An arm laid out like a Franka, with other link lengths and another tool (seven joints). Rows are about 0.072 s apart.
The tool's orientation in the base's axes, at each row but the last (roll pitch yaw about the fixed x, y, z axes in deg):
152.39 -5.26 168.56
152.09 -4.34 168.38
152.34 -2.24 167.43
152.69 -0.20 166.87
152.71 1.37 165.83
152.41 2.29 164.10
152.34 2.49 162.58
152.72 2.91 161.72
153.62 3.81 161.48
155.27 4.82 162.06
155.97 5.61 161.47
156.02 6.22 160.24
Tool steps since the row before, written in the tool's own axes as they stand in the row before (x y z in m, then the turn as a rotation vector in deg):
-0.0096 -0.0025 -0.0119 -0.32 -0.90 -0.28
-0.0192 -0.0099 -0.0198 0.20 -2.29 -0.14
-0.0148 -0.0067 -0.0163 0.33 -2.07 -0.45
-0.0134 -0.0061 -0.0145 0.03 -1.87 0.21
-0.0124 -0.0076 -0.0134 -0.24 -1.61 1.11
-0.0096 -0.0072 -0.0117 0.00 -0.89 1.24
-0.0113 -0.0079 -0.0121 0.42 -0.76 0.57
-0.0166 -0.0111 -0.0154 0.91 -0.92 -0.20
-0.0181 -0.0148 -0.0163 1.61 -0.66 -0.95
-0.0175 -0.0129 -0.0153 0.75 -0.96 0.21
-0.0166 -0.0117 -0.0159 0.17 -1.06 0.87
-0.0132 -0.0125 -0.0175 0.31 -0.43 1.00
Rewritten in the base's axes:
0.0087 -0.0096 0.0085 0.11 -0.97 -0.20
0.0161 -0.0217 0.0114 -0.69 -1.99 -0.93
0.0119 -0.0165 0.0107 -0.79 -1.92 -0.55
0.0103 -0.0148 0.0100 -0.39 -1.52 -1.04
0.0087 -0.0155 0.0087 0.05 -0.96 -1.72
0.0057 -0.0139 0.0074 0.00 -0.22 -1.51
0.0067 -0.0153 0.0075 -0.49 -0.28 -0.88
0.0100 -0.0211 0.0094 -1.14 -0.58 -0.29
0.0101 -0.0250 0.0092 -1.88 -0.44 0.45
0.0103 -0.0224 0.0099 -0.91 -0.53 -0.65
0.0093 -0.0212 0.0113 -0.24 -0.57 -1.24
0.0050 -0.0215 0.0123 -0.17 0.08 -1.12

